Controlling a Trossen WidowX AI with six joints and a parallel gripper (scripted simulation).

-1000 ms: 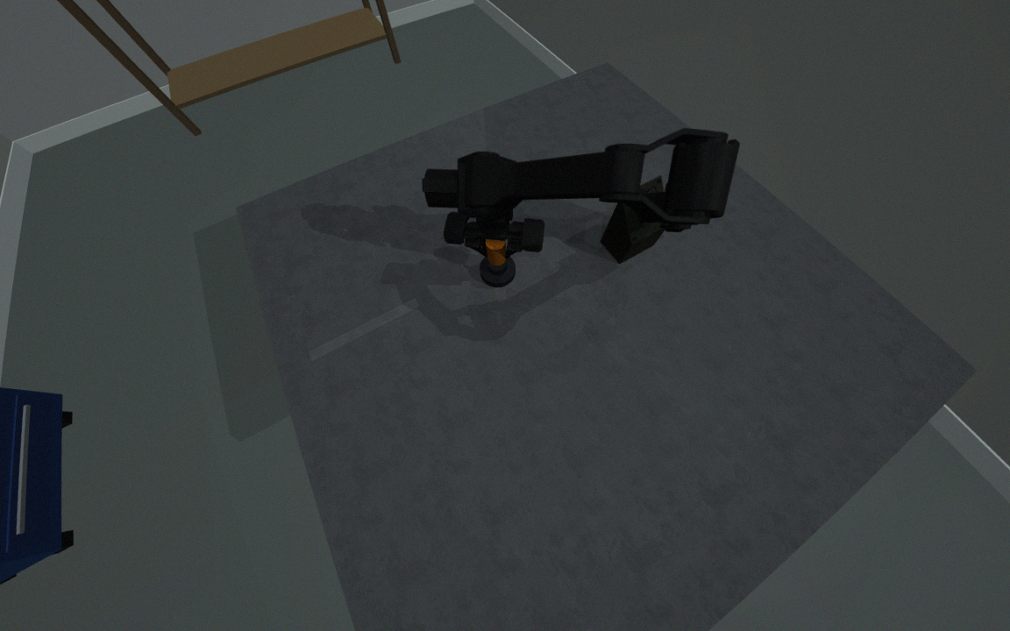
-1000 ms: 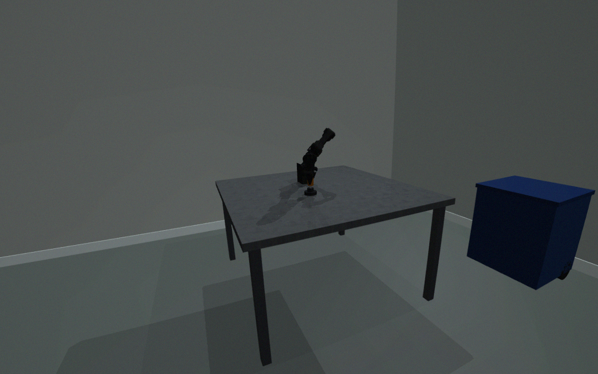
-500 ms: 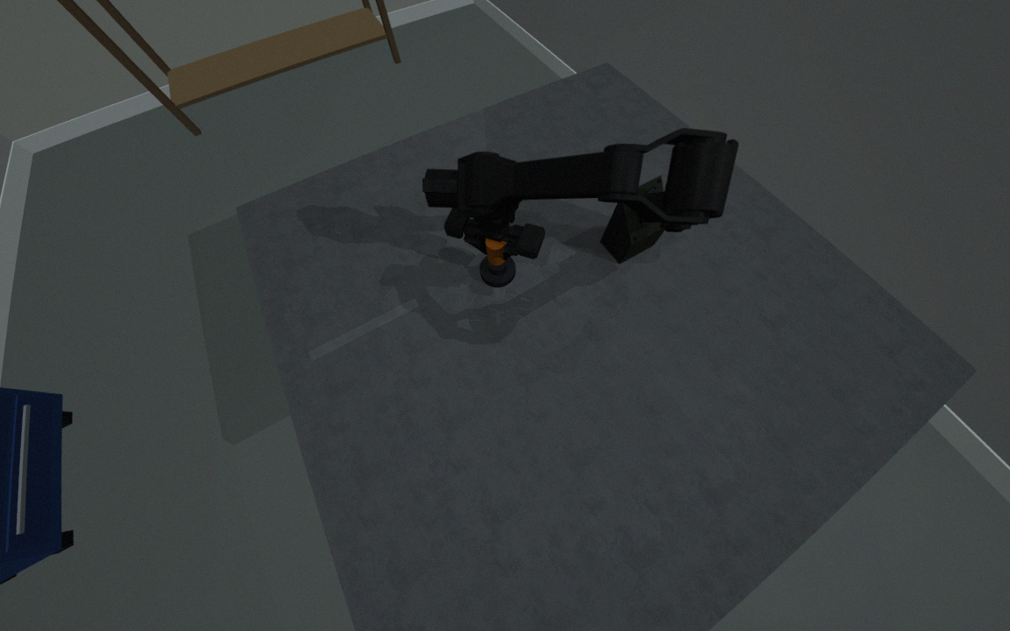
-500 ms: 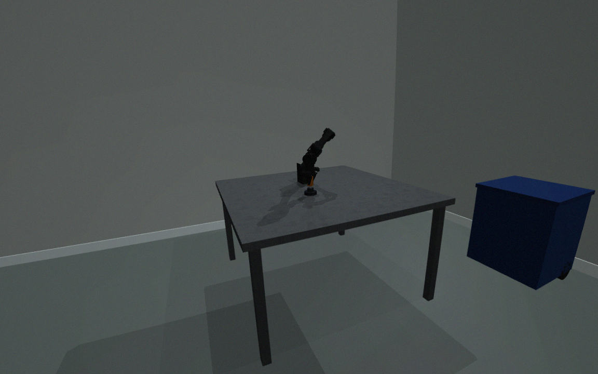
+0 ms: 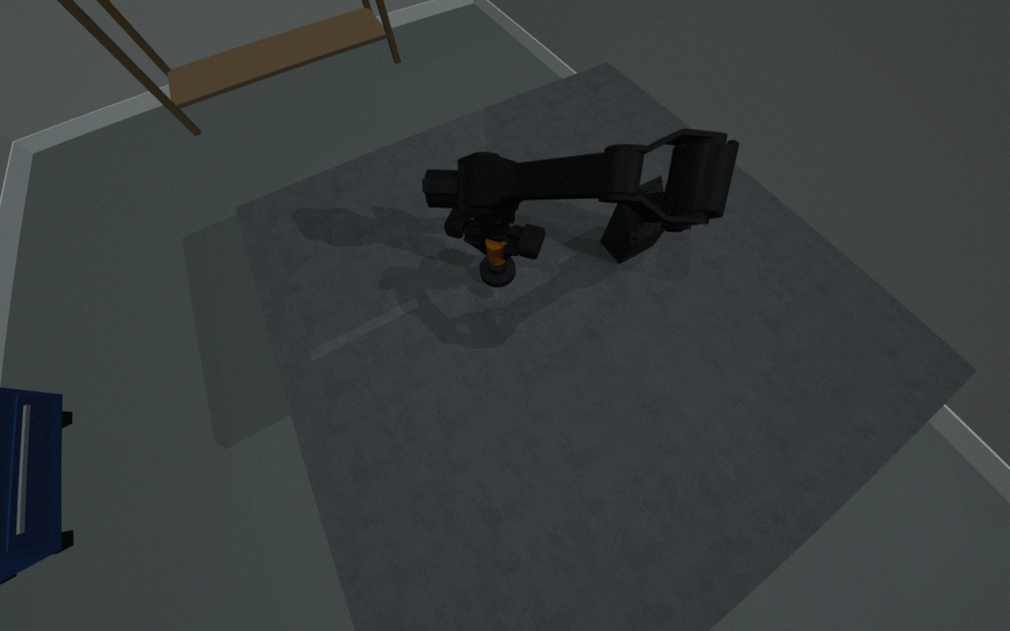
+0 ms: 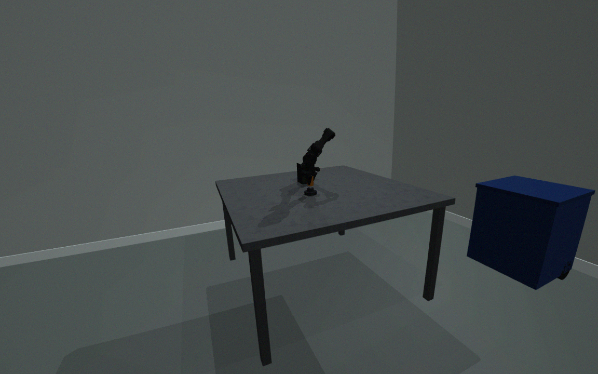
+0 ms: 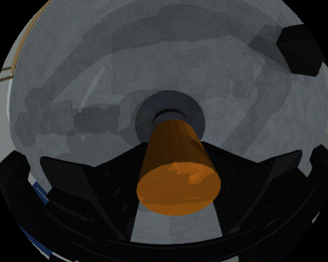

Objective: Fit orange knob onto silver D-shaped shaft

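Right now my gripper tip is 4 cm above the pedestal. Also, from my gripper tip: orange knob: 4 cm above.
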